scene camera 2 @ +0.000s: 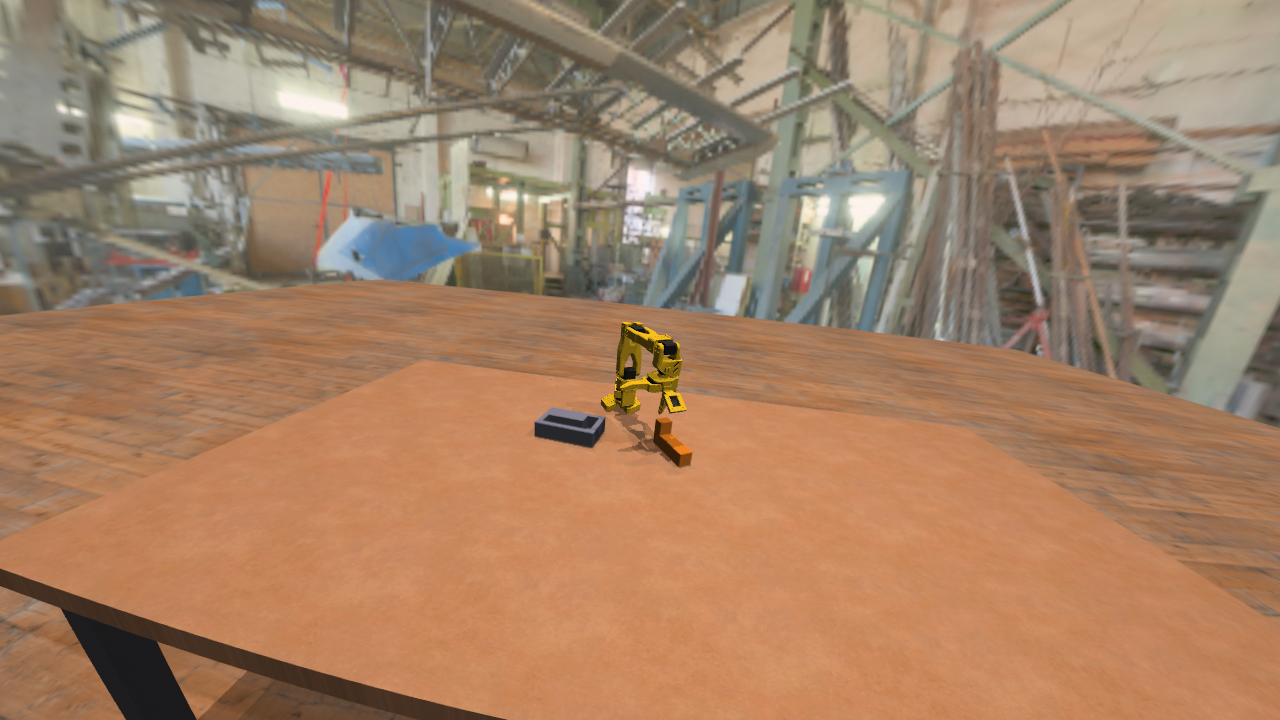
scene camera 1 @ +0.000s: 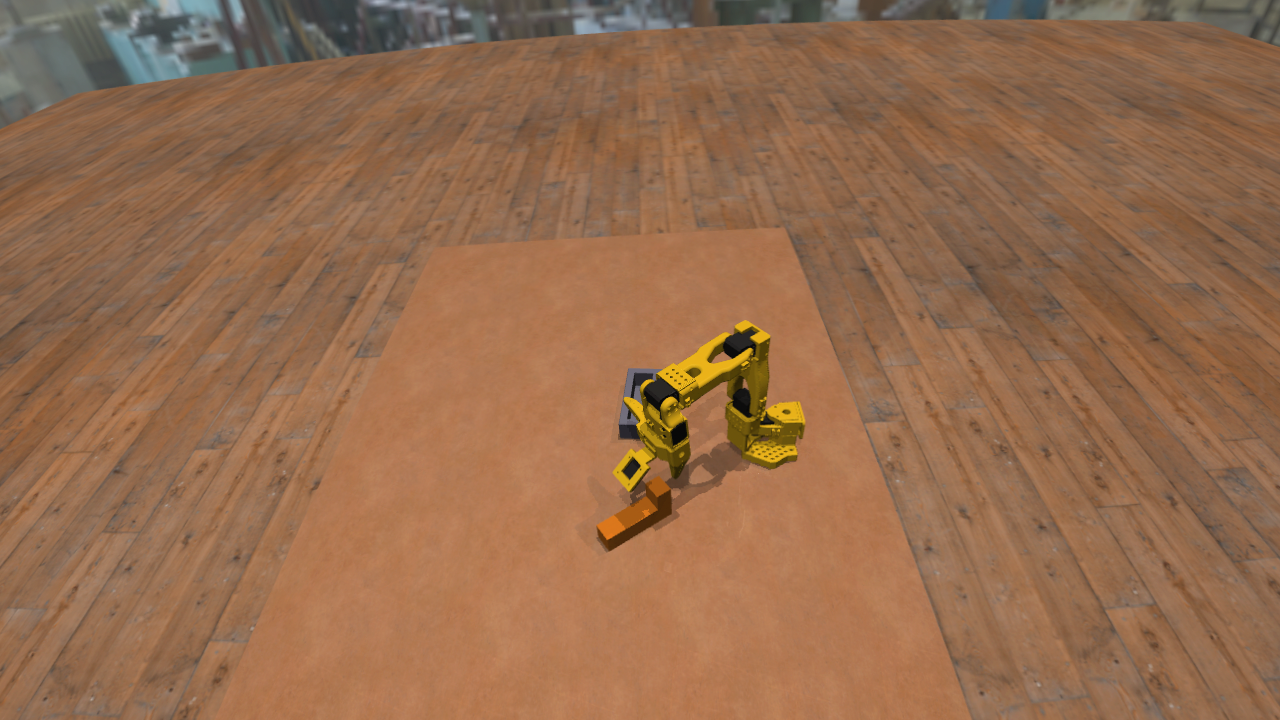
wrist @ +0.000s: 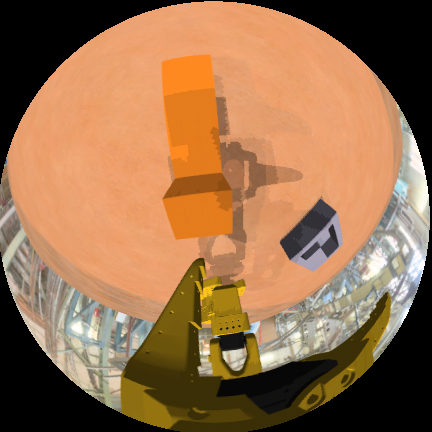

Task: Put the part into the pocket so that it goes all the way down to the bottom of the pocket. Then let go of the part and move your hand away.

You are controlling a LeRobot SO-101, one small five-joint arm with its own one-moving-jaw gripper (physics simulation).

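Frame: origin at the arm's base, x right, y ahead, z up, level; metres.
Where they show: end effector, tool point: [scene camera 2: 658,412] [scene camera 1: 674,474] [wrist: 204,264]; arm's base, origin of the base link: [scene camera 2: 619,409] [scene camera 1: 754,443] [wrist: 223,283].
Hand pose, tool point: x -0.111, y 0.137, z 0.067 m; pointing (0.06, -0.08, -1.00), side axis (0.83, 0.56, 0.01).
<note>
Things, the pixels of their top centre, and the offset from my tool point. Level surfaces: height alone.
- orange L-shaped part, middle of its top: [wrist: 185,116] [scene camera 1: 632,500] [scene camera 2: 674,428] dz -0.007, dx -0.038, dy +0.060 m
- dark grey block with the pocket, middle of its top: [scene camera 1: 649,395] [wrist: 323,250] [scene camera 2: 571,419] dz -0.031, dx +0.200, dy +0.033 m
- brown mat, its level: dz -0.067 m
The orange L-shaped part [scene camera 1: 626,522] [scene camera 2: 673,445] [wrist: 192,130] lies with its long bar flat on the mat and its short leg standing up at the end nearer the arm base. The dark grey block with the pocket [scene camera 1: 628,430] [scene camera 2: 563,434] [wrist: 310,230] stands apart from it; the arm partly covers it in scene camera 1. My gripper [scene camera 1: 653,438] [scene camera 2: 643,399] [wrist: 294,277] is wide open and empty, raised above the mat near the part's upright leg. In the wrist view the fixed jaw's tip is just short of that leg, and the moving jaw is swung far right.
The yellow arm base [scene camera 1: 771,447] [scene camera 2: 621,404] stands on the brown mat [scene camera 1: 501,358] [scene camera 2: 429,501]. The pocket block is beside the arm, on the moving jaw's side in the wrist view. Shadows of the arm fall between the part and the base.
</note>
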